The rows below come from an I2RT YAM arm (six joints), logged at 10 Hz.
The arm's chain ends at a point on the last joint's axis. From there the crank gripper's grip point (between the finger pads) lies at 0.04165 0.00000 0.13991 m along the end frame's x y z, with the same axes.
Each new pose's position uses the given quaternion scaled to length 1; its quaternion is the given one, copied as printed.
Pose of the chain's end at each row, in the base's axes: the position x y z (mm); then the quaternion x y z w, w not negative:
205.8, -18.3, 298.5, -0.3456, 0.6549, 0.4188, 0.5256
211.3, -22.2, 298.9, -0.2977, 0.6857, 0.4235, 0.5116
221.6, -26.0, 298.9, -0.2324, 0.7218, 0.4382, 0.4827
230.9, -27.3, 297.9, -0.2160, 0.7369, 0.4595, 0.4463
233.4, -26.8, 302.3, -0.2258, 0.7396, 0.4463, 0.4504
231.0, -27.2, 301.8, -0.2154, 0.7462, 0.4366, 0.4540
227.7, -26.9, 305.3, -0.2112, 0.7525, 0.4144, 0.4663
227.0, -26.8, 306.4, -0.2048, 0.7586, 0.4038, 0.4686
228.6, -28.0, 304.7, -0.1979, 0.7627, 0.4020, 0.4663
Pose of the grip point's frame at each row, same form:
252.9, 108.8, 244.2, -0.3456, 0.6549, 0.4188, 0.5256
261.7, 102.7, 242.7, -0.2977, 0.6857, 0.4235, 0.5116
272.9, 97.5, 240.4, -0.2324, 0.7218, 0.4382, 0.4827
274.0, 98.2, 237.1, -0.2160, 0.7369, 0.4595, 0.4463
277.9, 96.9, 238.7, -0.2258, 0.7396, 0.4463, 0.4504
278.9, 94.5, 236.9, -0.2154, 0.7462, 0.4366, 0.4540
281.6, 90.8, 237.8, -0.2112, 0.7525, 0.4144, 0.4663
283.5, 88.6, 237.1, -0.2048, 0.7586, 0.4038, 0.4686
285.6, 86.7, 234.6, -0.1979, 0.7627, 0.4020, 0.4663

